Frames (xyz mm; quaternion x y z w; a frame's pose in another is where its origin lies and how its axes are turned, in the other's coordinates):
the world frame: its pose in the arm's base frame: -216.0 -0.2 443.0 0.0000 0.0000 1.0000 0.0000
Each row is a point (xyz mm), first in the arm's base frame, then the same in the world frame.
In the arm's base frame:
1: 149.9 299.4 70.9
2: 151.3 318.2 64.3
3: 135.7 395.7 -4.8
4: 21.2 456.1 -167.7
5: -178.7 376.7 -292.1
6: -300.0 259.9 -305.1
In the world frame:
1: -365.9 -299.6 -372.1
2: -367.3 -318.4 -378.7
3: -351.7 -395.9 -447.8
4: -237.2 -456.3 -610.7
5: -37.3 -376.9 -735.1
6: 84.0 -260.1 -748.1

